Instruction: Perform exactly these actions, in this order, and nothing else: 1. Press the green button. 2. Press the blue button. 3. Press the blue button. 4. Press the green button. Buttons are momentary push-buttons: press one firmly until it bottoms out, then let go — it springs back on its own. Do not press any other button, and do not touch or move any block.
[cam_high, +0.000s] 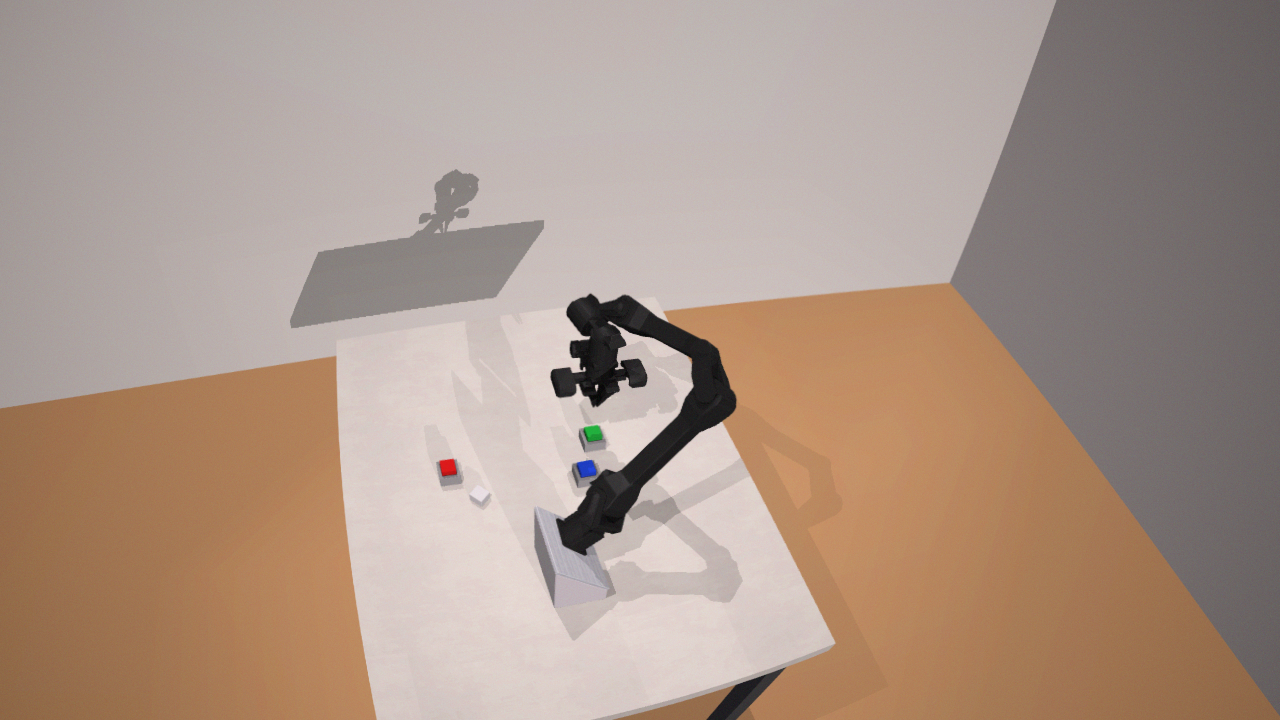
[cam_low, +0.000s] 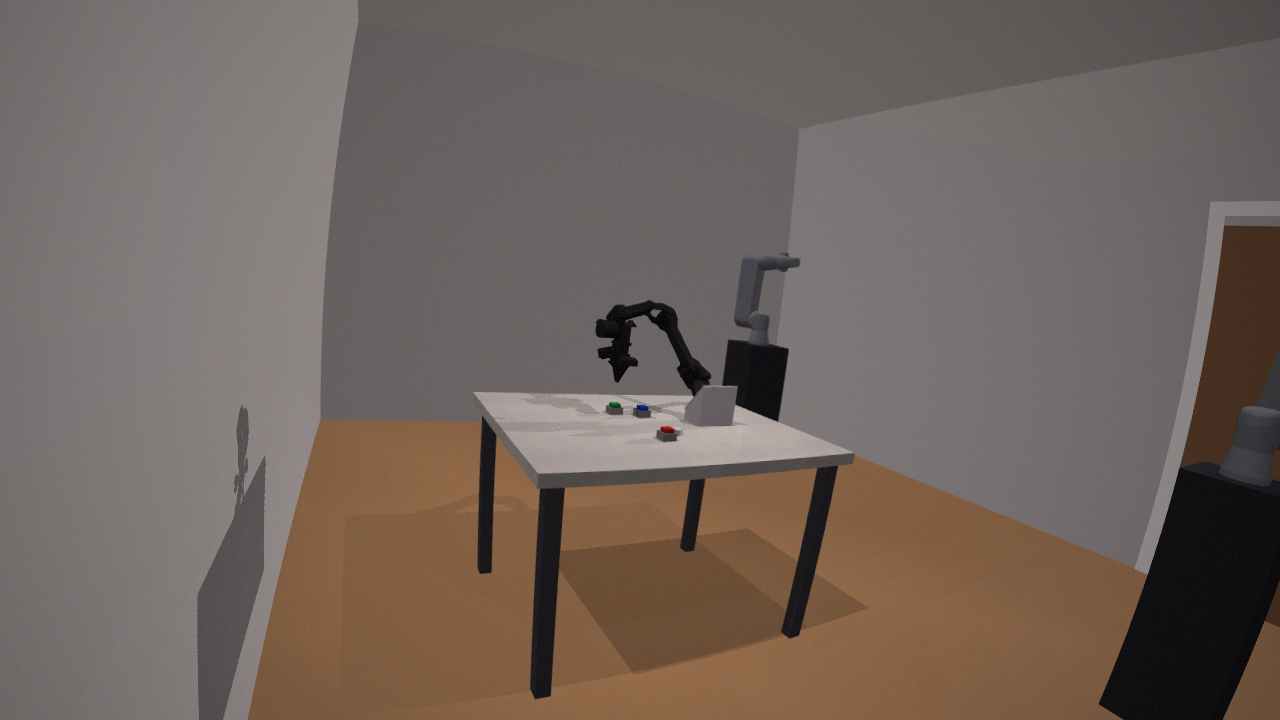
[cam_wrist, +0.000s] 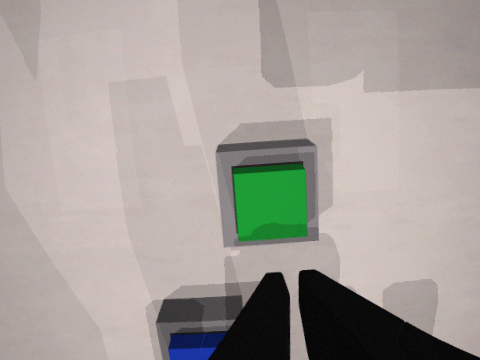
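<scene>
The green button lies 80 mm below my gripper tip. Round my gripper tip: small white block 270 mm to the left, 130 mm behind, 110 mm below; then red button 330 mm to the left, 80 mm below, 60 mm behind; then blue button 100 mm behind, 80 mm below, 30 mm to the left.
</scene>
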